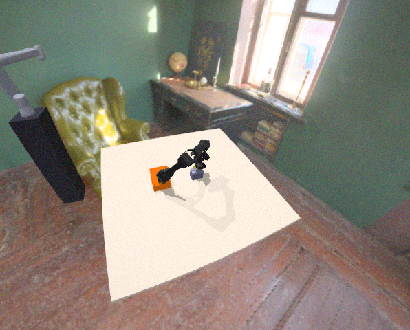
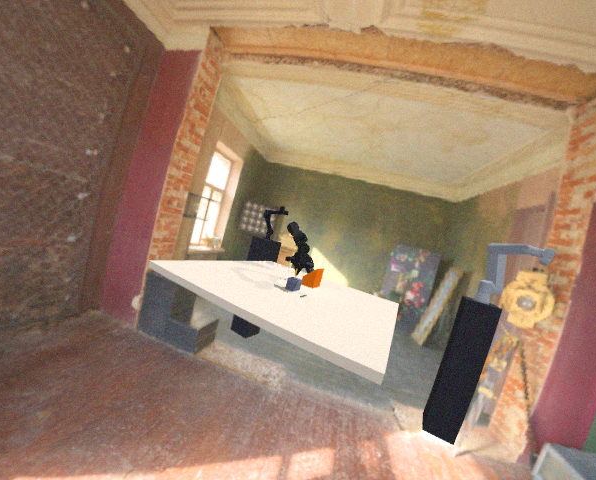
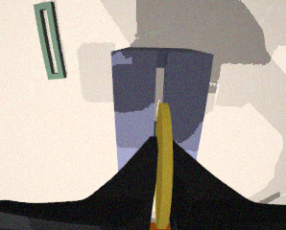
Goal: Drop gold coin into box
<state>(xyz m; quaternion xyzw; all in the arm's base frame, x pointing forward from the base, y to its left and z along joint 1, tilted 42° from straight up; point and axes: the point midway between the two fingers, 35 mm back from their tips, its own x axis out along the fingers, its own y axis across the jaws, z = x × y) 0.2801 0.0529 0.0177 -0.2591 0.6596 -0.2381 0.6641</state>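
Now: the gold coin 20 mm above my gripper tip.
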